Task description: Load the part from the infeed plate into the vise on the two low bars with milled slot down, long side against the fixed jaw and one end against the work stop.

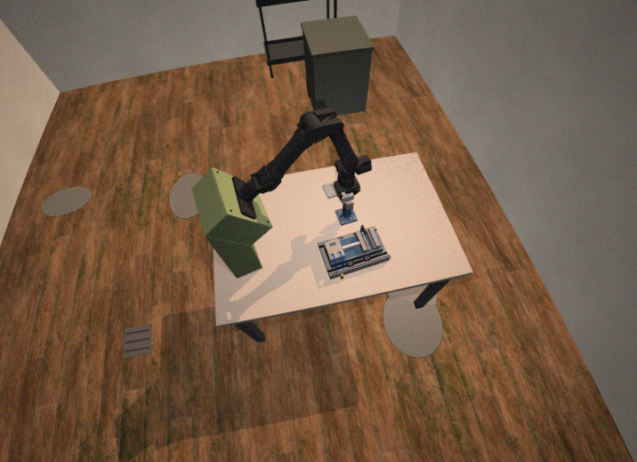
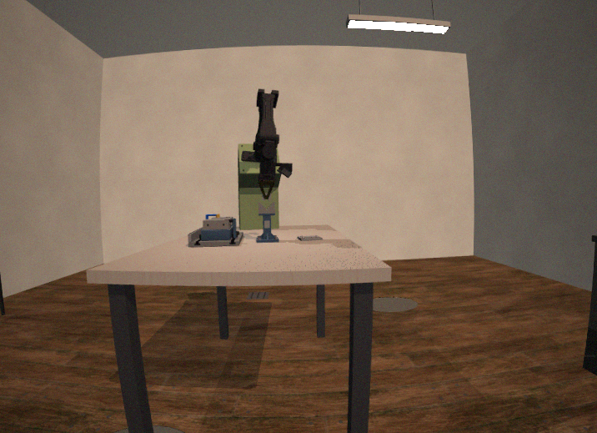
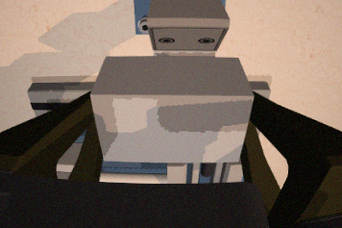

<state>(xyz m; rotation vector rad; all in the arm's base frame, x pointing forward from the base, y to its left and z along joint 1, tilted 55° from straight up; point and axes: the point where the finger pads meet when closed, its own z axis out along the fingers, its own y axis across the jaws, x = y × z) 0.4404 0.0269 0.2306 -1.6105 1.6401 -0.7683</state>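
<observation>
My hand is 1 cm above the part. From my hand the other things lie so: moving jaw 2 cm ahead, 20 cm to the right, 10 cm below; then dark work stop rod 5 cm ahead, 15 cm to the right, 9 cm below; then grey jaw 9 cm ahead, 19 cm to the right, 10 cm below.
</observation>
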